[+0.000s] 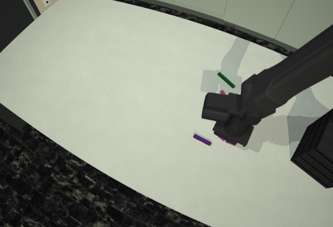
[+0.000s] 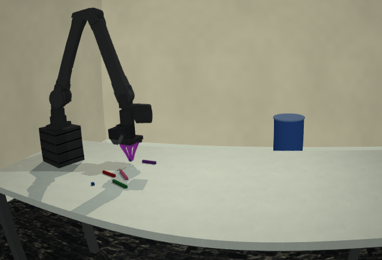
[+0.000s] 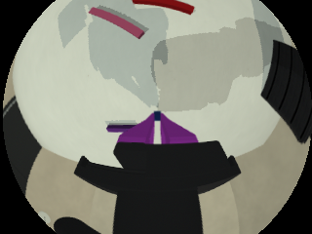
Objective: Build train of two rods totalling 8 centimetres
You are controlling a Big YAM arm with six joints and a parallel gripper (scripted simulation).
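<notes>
The red rod is 40 mm behind my hand, 150 mm to the right of it and 20 mm below it. Also, from my hand: pink rod 20 mm ahead, 140 mm to the right, 20 mm below; green rod 40 mm ahead, 230 mm to the right, 20 mm below; purple rod 70 mm ahead, 20 mm to the left, 20 mm below.
</notes>
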